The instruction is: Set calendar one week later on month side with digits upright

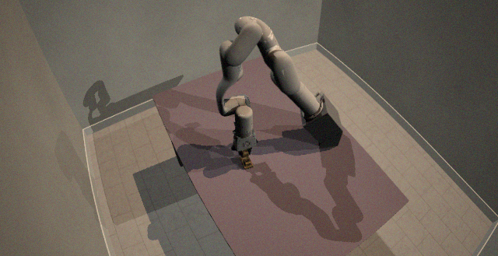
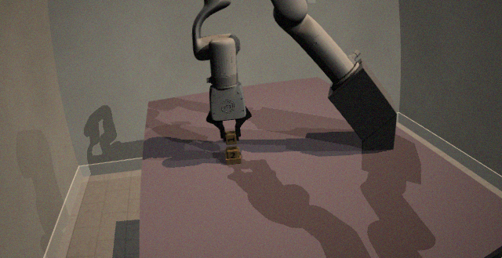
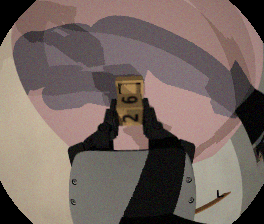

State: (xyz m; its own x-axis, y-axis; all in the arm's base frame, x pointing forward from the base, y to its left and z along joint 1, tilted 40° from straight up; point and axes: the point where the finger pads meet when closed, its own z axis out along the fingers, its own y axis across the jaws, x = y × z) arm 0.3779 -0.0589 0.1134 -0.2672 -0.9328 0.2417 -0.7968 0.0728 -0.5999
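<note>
The yellow digit cube lies 50 mm below my hand, 30 mm to the left of it and 10 mm ahead of it. Also, from my hand: tray (70 mm below, 20 mm to the left).
</note>
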